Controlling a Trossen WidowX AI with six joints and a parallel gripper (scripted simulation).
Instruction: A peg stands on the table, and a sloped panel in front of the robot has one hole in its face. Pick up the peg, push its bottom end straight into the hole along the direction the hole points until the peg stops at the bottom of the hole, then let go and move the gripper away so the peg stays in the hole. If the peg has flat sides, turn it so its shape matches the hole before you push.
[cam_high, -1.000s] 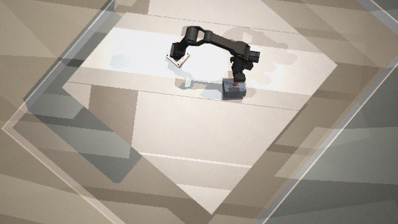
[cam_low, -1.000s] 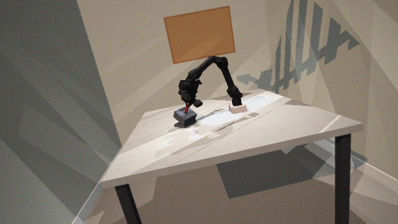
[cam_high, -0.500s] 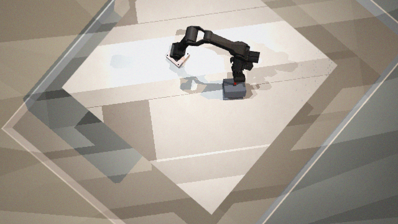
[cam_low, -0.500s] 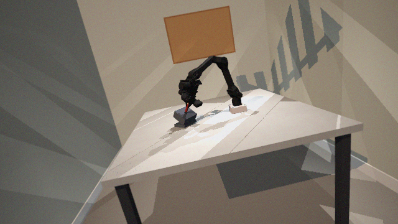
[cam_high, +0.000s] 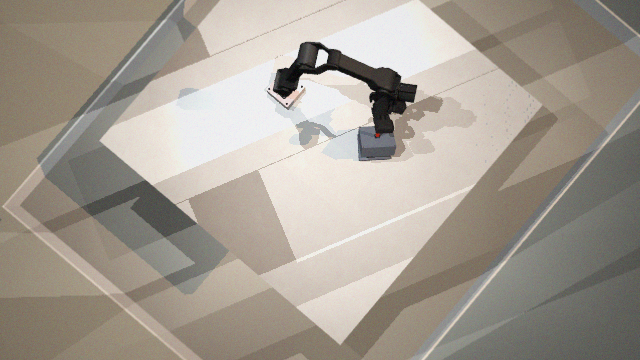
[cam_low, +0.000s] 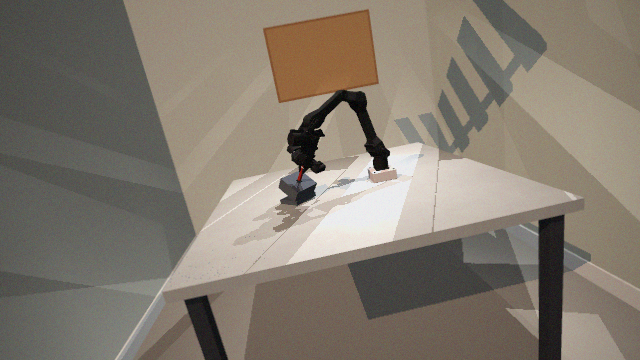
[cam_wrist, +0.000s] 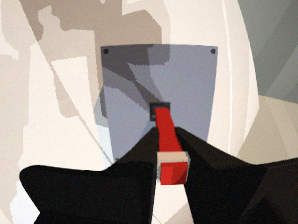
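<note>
The dark square hole lies 4 cm below my gripper tip, 2 cm to the right of it and 2 cm ahead of it. The rest, counted from my gripper tip: grey sloped panel block (6 cm below, 3 cm to the right, 3 cm ahead); thin red square-sided peg (1 cm to the left, 1 cm behind, 1 cm above).
</note>
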